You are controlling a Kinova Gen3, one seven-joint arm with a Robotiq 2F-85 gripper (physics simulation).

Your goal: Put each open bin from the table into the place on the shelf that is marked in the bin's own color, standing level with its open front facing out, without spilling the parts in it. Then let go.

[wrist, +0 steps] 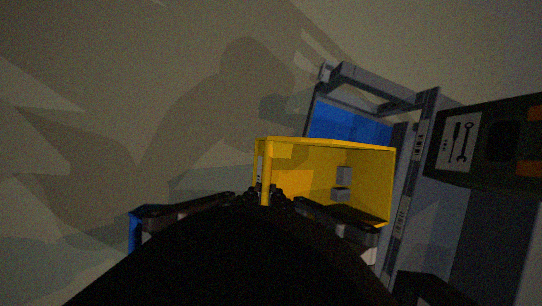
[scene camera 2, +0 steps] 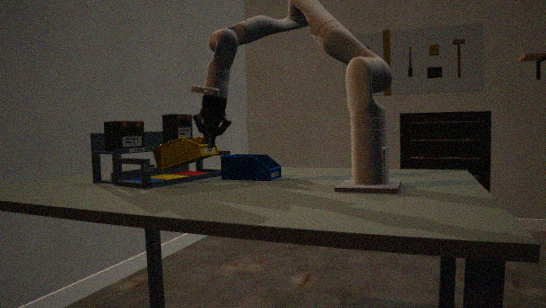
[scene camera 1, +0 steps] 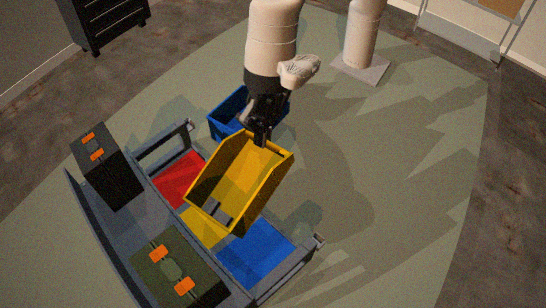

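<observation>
My gripper is shut on the rear wall of the yellow bin. The bin hangs tilted, its open front lower and toward the shelf, above and partly over the yellow mark. Two grey parts lie inside near its low end. The red mark and blue mark are bare. The blue bin stands on the table behind the gripper, partly hidden in scene camera 1.
A black case and a green case stand on the shelf's upper level, close beside the held bin. Side rails bound the lower level. The arm's base plate is on the table.
</observation>
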